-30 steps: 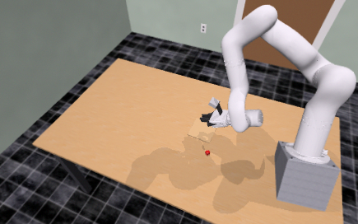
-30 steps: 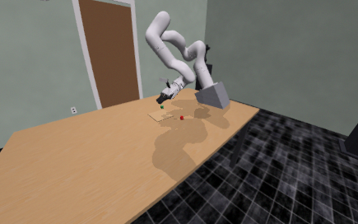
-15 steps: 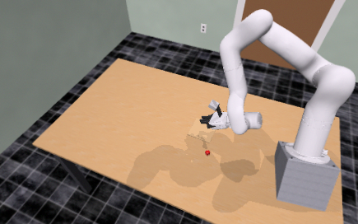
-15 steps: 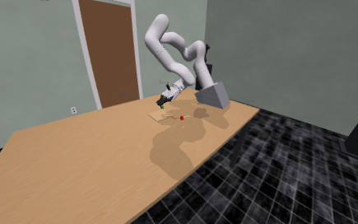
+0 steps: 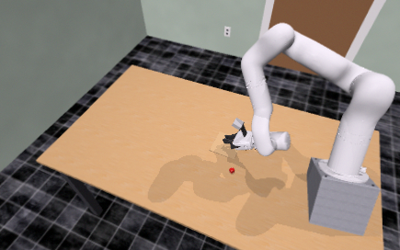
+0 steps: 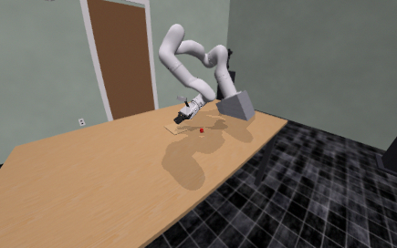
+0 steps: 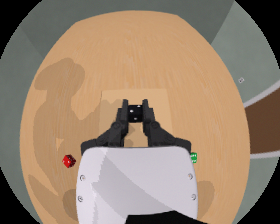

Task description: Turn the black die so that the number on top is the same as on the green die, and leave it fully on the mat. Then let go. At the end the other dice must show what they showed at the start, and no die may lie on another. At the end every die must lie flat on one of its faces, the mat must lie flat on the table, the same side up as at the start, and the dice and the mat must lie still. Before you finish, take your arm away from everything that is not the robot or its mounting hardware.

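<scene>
Right now the tan mat is 50 mm below my hand. From my hand the other things lie so: black die (10 mm below, 10 mm ahead); then green die (100 mm to the right, 70 mm behind, 40 mm below); then red die (140 mm to the left, 80 mm behind, 40 mm below).
</scene>
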